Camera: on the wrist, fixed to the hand. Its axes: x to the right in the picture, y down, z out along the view.
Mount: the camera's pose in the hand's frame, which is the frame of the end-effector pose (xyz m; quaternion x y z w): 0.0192 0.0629 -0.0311 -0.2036 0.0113 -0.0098 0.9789
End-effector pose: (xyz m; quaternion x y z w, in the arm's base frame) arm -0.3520 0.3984 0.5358 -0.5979 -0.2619 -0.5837 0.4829
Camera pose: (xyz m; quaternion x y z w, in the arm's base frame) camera -0.3072 0.3412 0.5324 -0.6745 -0.1379 -0.6362 0.3482
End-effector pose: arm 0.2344 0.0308 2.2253 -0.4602 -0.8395 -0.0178 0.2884
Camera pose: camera 0.2903 0.0725 2.2460 -0.5008 -0.8194 -0.1964 0.1979
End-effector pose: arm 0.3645 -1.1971 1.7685 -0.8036 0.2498 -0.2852 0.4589
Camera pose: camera 0.3480 -1.2569 1.7305 -0.8793 0.2999 -0.2419 0.2800
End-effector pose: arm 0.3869 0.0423 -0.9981 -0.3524 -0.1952 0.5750 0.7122
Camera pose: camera 0.3703 0.0577 -1.0672 -0.4945 -0.3035 0.5121 0.6332
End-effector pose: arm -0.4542 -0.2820 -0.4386 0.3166 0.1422 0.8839 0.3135
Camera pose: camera -0.5152 -0.3193 -0.4249 0.2347 -0.0341 0.8947 0.3784
